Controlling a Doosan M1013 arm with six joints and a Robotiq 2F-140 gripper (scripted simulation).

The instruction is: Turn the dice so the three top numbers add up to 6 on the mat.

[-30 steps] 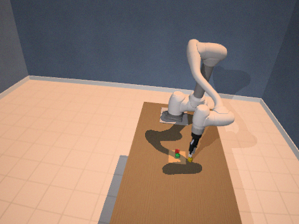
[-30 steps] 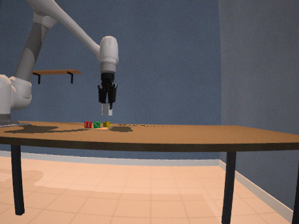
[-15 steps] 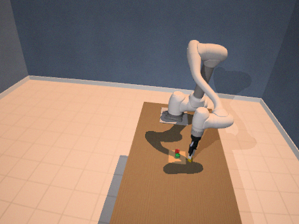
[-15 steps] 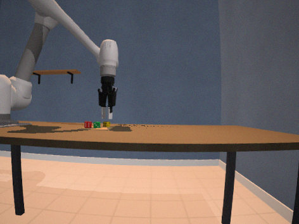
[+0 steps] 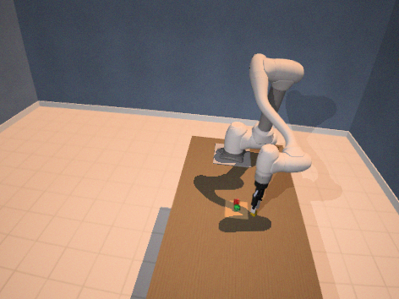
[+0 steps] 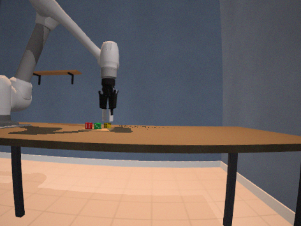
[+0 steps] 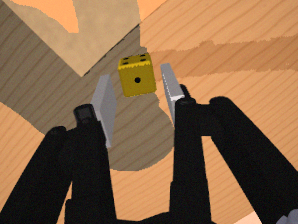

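Right now the yellow die is 60 mm below my hand. From my hand the other things lie so: red die 120 mm to the right, 50 mm below, 50 mm behind; tan mat 110 mm to the right, 70 mm below; green die 110 mm to the right, 50 mm below.
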